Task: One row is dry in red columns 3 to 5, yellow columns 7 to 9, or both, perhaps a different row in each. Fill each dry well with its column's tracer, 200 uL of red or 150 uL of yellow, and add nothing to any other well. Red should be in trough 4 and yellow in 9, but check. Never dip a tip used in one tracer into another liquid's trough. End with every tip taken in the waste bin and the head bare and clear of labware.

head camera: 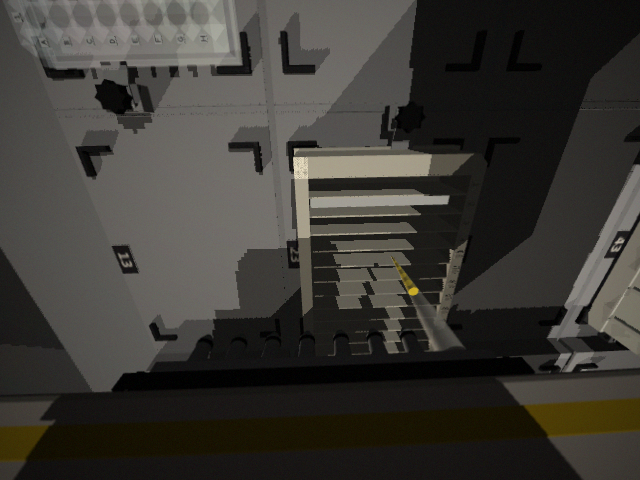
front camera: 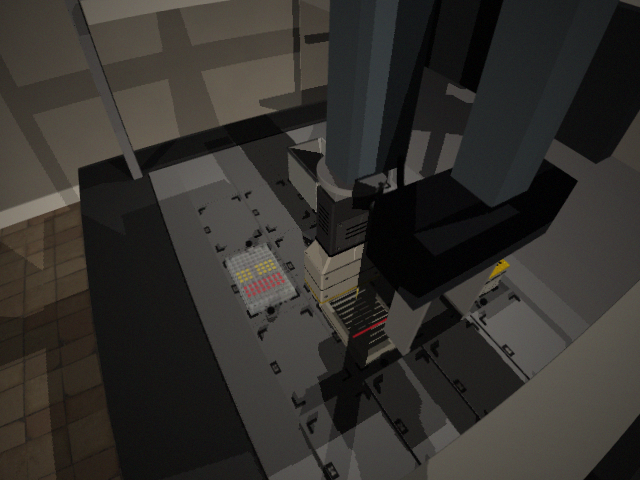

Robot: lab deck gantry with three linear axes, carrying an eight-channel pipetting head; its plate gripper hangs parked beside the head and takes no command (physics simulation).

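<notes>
The eight-channel head (front camera: 333,279) (head camera: 305,366) is over the pale trough rack (front camera: 338,325) (head camera: 300,206). In the head view, one tip (head camera: 436,330) hangs from the channel at the right end, with yellow liquid in its lower part; the other channels are bare. A red strip (front camera: 369,328) shows in a near trough. Trough numbers are not readable. The well plate (front camera: 261,279) (head camera: 129,56) shows a red block and a yellow block; the yellow has a gap across it. A dry red row cannot be made out. My parked plate gripper (front camera: 438,333) has its two pale paddles apart, nothing between them.
An open pale-walled bin (front camera: 303,173) stands behind the head. Yellow-topped labware (front camera: 498,271) is partly hidden at the right. A pale rack (head camera: 617,304) stands by slot mark 43. Black knobs (head camera: 113,96) (head camera: 409,117) and corner brackets rise from the deck.
</notes>
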